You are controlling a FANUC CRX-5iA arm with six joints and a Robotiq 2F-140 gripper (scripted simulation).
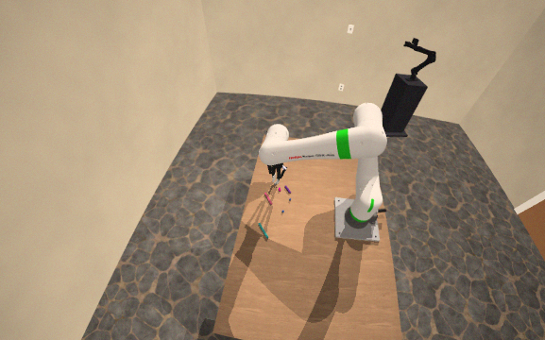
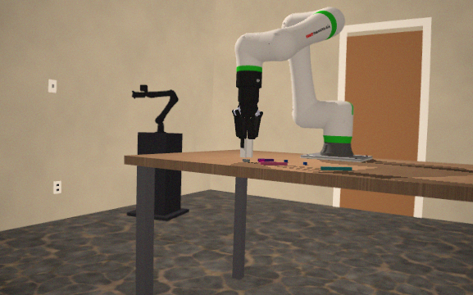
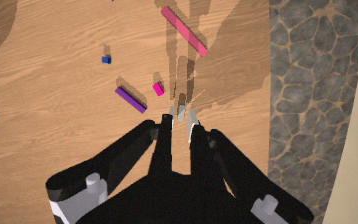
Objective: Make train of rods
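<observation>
My gripper is now 4 cm above the grey rod. From my hand the other things lie so: pink rod 5 cm ahead, 12 cm to the left, 4 cm below; then magenta rod 2 cm behind, 5 cm to the left, 4 cm below; then purple rod 7 cm behind, 5 cm to the left, 4 cm below.
</observation>
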